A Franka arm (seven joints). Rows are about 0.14 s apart.
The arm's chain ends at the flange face. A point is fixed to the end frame.
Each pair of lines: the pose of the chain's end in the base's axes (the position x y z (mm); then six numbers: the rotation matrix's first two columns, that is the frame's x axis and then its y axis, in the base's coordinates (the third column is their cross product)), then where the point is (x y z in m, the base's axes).
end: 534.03, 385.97, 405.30, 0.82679, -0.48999, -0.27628, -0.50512, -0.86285, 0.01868
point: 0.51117 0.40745 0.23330
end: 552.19, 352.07, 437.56, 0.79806, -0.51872, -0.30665, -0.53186, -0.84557, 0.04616
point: 0.52289 0.37322 0.26650
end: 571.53, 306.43, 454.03, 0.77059, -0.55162, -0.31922, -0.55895, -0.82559, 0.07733
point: 0.53802 0.32550 0.28349
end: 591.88, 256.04, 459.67, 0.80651, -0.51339, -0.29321, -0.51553, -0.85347, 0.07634
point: 0.56149 0.27101 0.28814
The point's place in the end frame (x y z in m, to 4 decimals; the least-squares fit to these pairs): 0.0181 -0.0102 0.1736
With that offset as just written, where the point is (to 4 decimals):
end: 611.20, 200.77, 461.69, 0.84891, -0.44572, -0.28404, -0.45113, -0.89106, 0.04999
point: 0.5834 0.2167 0.2898
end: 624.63, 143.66, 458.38, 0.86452, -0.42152, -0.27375, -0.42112, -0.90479, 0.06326
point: 0.5969 0.1558 0.2862
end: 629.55, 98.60, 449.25, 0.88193, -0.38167, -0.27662, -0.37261, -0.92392, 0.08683
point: 0.5992 0.1057 0.2772
